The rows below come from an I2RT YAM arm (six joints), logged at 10 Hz.
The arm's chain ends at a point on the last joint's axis. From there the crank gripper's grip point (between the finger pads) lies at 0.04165 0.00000 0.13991 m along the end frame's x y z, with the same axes.
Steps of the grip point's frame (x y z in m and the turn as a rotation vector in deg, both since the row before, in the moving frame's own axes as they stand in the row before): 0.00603 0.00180 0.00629 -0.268 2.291 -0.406; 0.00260 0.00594 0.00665 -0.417 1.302 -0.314; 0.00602 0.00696 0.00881 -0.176 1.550 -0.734; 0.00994 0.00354 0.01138 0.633 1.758 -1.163; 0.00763 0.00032 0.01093 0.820 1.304 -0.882; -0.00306 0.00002 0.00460 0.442 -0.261 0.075; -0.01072 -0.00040 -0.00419 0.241 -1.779 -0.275; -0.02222 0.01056 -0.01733 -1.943 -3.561 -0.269
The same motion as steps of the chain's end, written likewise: 0.00047 0.00146 0.00807 -0.268 2.291 -0.406; -0.00057 0.00516 0.00764 -0.417 1.302 -0.314; 0.00225 0.00709 0.00999 -0.176 1.550 -0.734; 0.00569 0.00597 0.01274 0.633 1.758 -1.163; 0.00448 0.00298 0.01193 0.820 1.304 -0.882; -0.00242 0.00105 0.00442 0.442 -0.261 0.075; -0.00635 0.00038 -0.00541 0.241 -1.779 -0.275; -0.01346 0.00595 -0.01957 -1.943 -3.561 -0.269
